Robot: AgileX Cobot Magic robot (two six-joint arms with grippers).
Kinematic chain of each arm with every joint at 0, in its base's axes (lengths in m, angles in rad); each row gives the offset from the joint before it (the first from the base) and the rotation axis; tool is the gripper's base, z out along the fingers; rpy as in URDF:
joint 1: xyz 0 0 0.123 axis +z
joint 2: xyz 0 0 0 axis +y
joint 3: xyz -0.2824 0 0.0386 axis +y
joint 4: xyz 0.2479 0 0.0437 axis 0.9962 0 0.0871
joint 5: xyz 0 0 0 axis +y
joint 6: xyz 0.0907 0 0.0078 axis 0.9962 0 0.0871
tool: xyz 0 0 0 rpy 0 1.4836 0
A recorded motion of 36 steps. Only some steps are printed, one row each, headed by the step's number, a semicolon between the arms.
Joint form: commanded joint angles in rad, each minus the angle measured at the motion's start. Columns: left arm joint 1, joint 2, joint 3, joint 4, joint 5, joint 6; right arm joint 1, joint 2, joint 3, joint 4, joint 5, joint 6.
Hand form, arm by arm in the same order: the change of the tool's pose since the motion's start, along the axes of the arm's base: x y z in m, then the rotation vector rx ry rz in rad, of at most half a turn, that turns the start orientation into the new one. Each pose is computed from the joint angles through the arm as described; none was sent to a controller.
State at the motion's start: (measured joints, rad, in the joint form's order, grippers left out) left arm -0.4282 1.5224 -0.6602 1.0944 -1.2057 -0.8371; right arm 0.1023 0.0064 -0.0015 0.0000 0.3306 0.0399
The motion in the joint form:
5: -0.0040 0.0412 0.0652 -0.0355 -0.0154 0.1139; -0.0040 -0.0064 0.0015 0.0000 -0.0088 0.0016
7: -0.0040 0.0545 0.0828 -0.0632 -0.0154 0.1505; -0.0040 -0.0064 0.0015 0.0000 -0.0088 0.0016
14: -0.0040 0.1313 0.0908 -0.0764 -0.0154 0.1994; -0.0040 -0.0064 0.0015 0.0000 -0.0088 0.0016
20: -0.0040 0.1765 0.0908 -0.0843 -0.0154 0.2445; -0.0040 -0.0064 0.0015 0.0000 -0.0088 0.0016
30: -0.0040 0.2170 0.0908 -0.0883 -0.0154 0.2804; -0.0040 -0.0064 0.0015 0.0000 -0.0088 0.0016
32: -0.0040 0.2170 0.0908 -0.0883 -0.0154 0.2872; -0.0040 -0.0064 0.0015 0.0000 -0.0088 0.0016
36: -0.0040 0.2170 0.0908 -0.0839 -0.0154 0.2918; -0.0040 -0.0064 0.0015 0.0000 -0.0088 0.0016
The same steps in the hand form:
5: -0.0046 0.0020 -0.0236 0.0296 -0.0079 0.0178; -0.0001 -0.0002 0.0006 0.0029 -0.0135 -0.0044
7: -0.0043 0.0032 -0.0298 0.0339 -0.0083 0.0404; -0.0001 -0.0002 0.0006 0.0029 -0.0135 -0.0044
14: 0.0014 0.0012 -0.0516 0.0732 0.0235 0.0506; -0.0001 -0.0002 0.0006 0.0029 -0.0135 -0.0044
20: 0.0050 0.0000 -0.0636 0.0979 0.0218 0.0562; -0.0001 -0.0002 0.0006 0.0029 -0.0135 -0.0044
30: 0.0075 -0.0010 -0.0747 0.1209 0.0238 0.0579; -0.0001 -0.0002 0.0006 0.0029 -0.0135 -0.0044
32: 0.0075 -0.0010 -0.0747 0.1222 0.0171 0.0578; -0.0001 -0.0002 0.0006 0.0029 -0.0135 -0.0044
36: 0.0071 -0.0011 -0.0748 0.1249 0.0114 0.0540; -0.0001 -0.0002 0.0006 0.0029 -0.0135 -0.0044

